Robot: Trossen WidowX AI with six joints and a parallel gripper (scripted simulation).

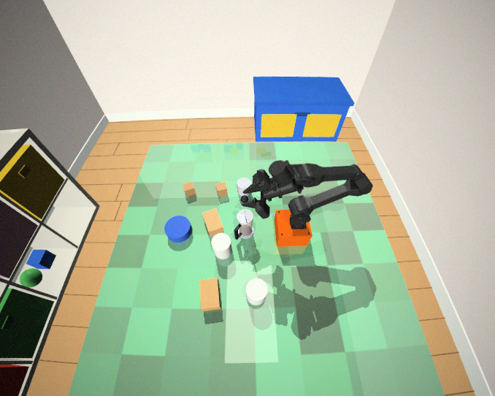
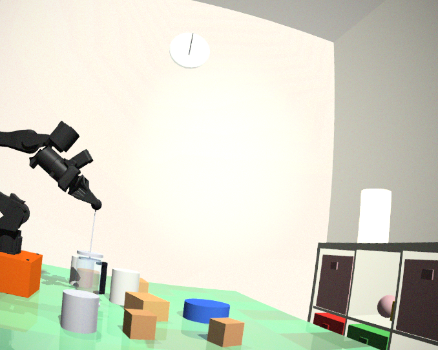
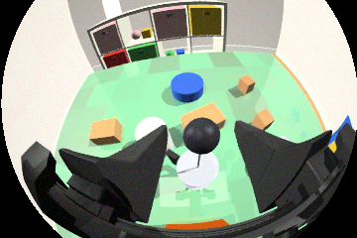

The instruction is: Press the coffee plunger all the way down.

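Now: the glass coffee press 130 mm below my gripper tip and 10 mm to the left of it. Round my gripper tip: blue disc: 310 mm ahead, 240 mm below, 10 mm to the left.
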